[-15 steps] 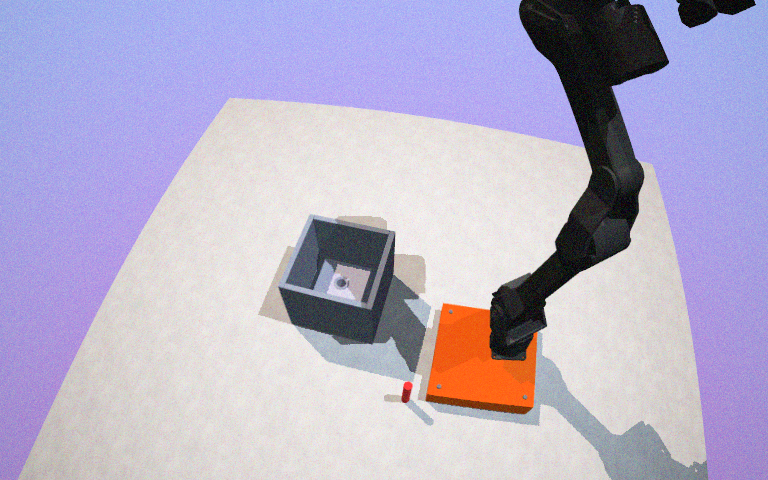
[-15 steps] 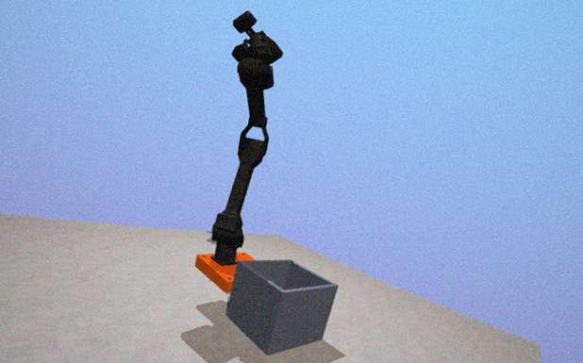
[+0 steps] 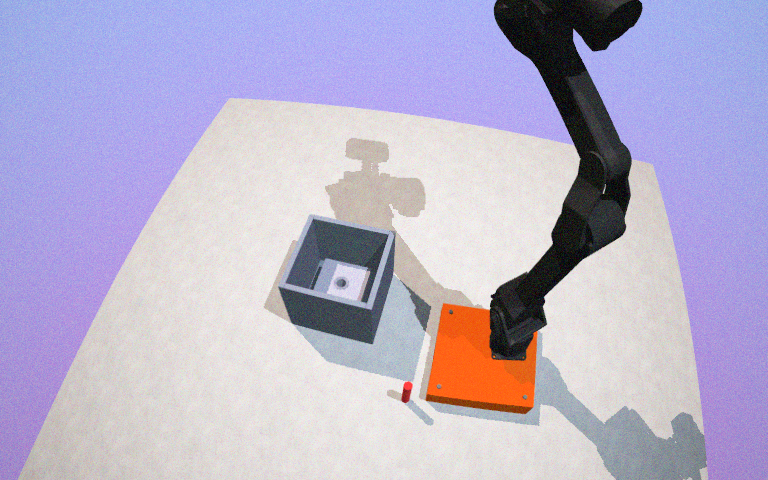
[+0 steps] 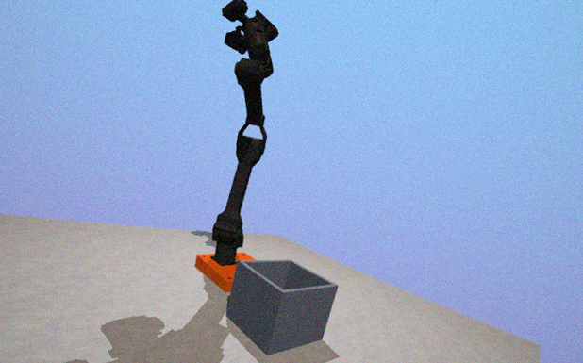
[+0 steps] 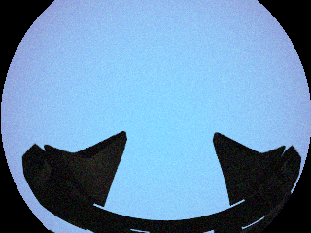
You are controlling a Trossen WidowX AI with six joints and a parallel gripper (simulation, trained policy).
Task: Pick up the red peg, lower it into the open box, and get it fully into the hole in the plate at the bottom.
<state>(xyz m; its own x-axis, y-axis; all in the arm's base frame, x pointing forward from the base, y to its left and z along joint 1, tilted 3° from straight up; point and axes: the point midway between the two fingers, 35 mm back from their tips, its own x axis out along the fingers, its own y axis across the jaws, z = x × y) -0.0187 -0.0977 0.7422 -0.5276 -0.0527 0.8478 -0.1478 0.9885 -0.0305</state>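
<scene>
Right now the red peg is 770 mm below my gripper tip, 240 mm to the left of it and 190 mm ahead of it. Also, from my gripper tip: pale plate: 760 mm below, 330 mm ahead, 50 mm to the left.
</scene>
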